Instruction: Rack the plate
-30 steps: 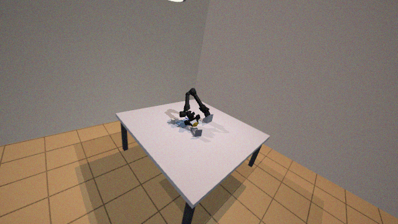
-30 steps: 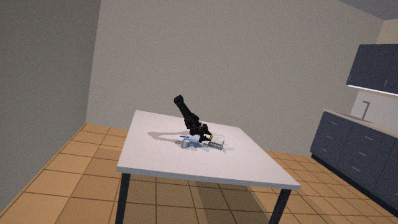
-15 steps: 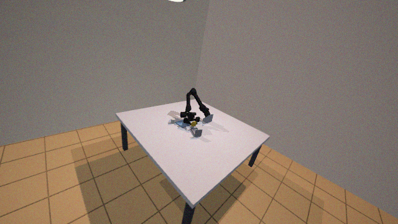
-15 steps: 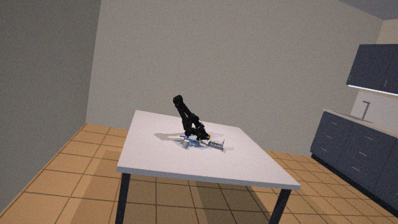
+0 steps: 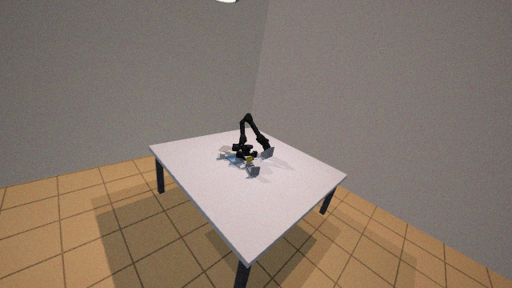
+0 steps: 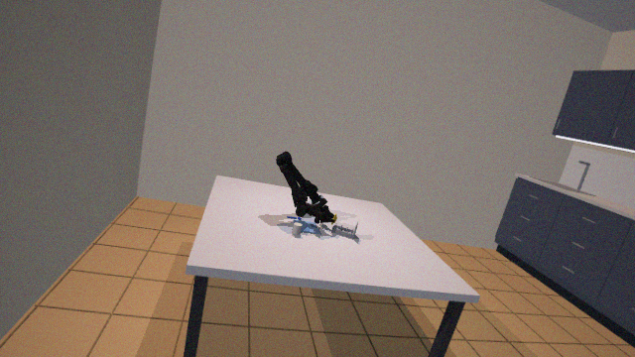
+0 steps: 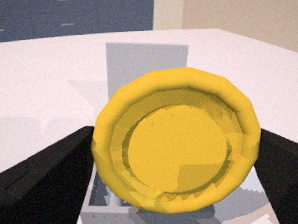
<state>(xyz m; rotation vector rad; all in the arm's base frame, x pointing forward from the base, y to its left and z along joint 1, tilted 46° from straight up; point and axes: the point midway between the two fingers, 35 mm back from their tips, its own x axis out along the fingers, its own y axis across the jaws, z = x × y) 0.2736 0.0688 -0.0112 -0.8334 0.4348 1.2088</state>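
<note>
Now: gripper tip 1 cm short of the grey dish rack, 6 cm to the right of it and 4 cm above it. From my gripper tip the other things lie so: blue mat: 2 cm ahead, 15 cm to the right, 7 cm below; yellow plate: 1 cm to the right.
</note>
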